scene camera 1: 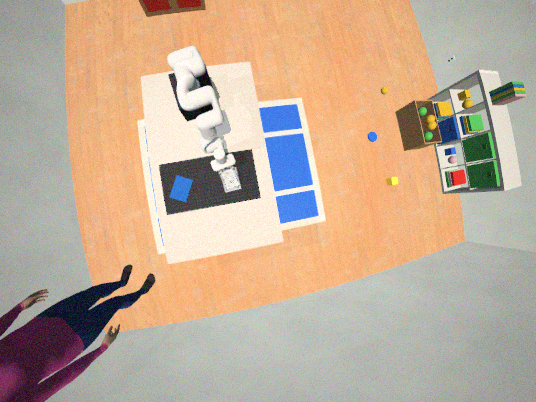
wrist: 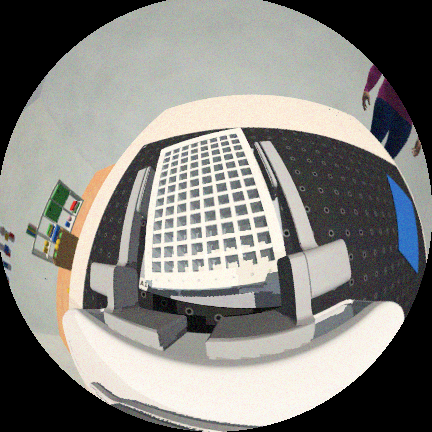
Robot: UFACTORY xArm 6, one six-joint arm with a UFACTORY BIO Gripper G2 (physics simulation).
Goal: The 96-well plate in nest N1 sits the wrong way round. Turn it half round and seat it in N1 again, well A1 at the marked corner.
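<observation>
The white 96-well plate (scene camera 1: 229,176) (wrist: 210,200) is upright, wells up, between the two fingers of my gripper (wrist: 204,165). My gripper is shut on its long sides. The grey nest N1 (wrist: 215,300) lies beneath the plate, and parts of it show past the plate's near edge and right side in the wrist view. A small label reading A1 (wrist: 144,285) shows at the near left corner. The plate lines up closely with the nest. Its underside is hidden, so I cannot tell whether it rests fully in the nest. The plate's own A1 mark is not readable.
The nest stands on a black perforated board (scene camera 1: 207,192) (wrist: 340,200) on the pale table (scene camera 1: 225,225). A flat blue rectangle (scene camera 1: 181,188) (wrist: 406,225) lies on the board, apart from the plate. A person (scene camera 1: 60,330) (wrist: 392,115) is beyond the table.
</observation>
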